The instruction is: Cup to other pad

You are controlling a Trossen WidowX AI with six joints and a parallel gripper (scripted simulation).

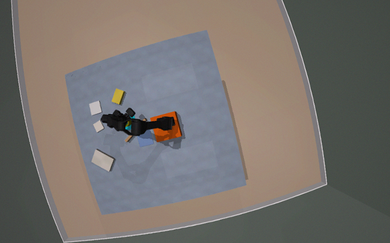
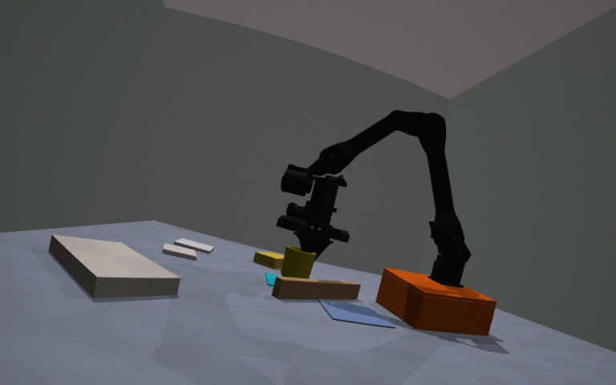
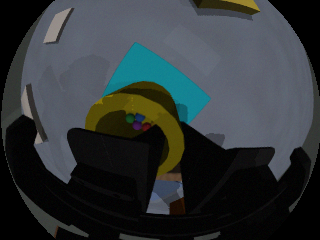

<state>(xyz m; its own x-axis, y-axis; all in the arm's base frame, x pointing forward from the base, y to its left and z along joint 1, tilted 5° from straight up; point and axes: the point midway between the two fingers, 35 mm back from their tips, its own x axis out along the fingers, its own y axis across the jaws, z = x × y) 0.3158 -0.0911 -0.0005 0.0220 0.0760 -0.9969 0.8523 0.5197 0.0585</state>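
Right now my gripper tip is 60 mm above the cyan pad, 30 mm short of it and 20 mm to the right of it. Round my gripper tip: yellow block (200 mm to the right, 60 mm ahead, 30 mm below); then brown wooden block (90 mm to the left, 40 mm below, 30 mm behind); then cup (20 mm to the left, 20 mm ahead).
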